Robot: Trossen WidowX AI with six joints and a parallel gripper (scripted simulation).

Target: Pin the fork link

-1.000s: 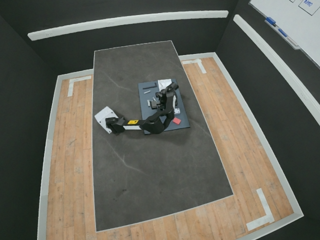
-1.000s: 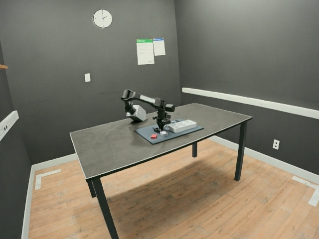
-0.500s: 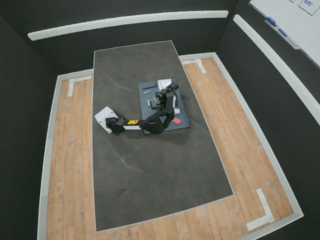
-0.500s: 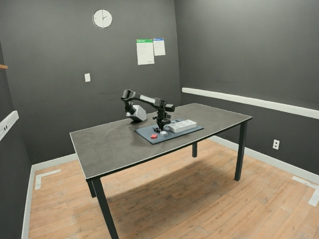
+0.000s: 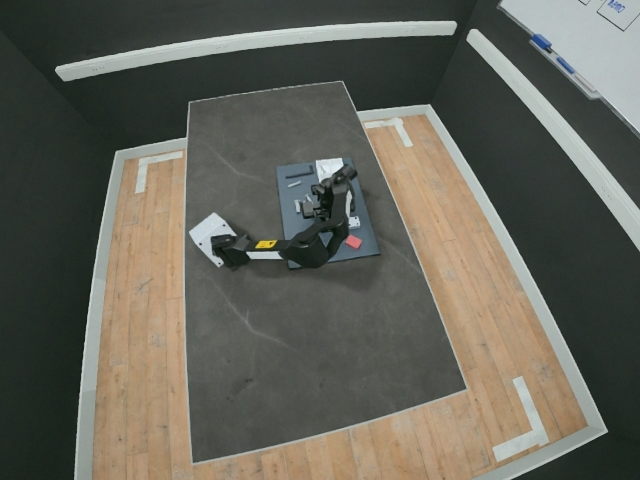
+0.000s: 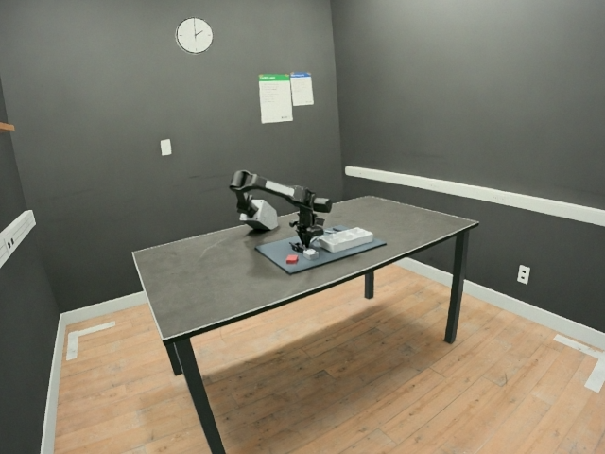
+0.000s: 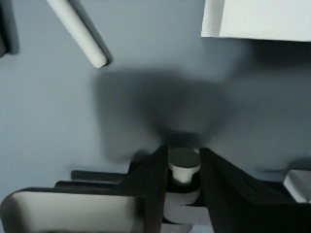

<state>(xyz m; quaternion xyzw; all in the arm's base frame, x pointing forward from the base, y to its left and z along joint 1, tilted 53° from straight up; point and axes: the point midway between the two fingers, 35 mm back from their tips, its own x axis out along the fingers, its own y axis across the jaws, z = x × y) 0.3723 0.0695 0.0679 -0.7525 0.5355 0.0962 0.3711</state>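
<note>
Now: the eye plate 4 cm to the right of my hand and 3 cm below it. The rest, counted from my hand: grey block (8 cm ahead, 6 cm to the right, 2 cm below); red block (13 cm to the right, 5 cm ahead, 4 cm below); blue-grey mat (6 cm to the left, 5 cm below, 2 cm ahead).
</note>
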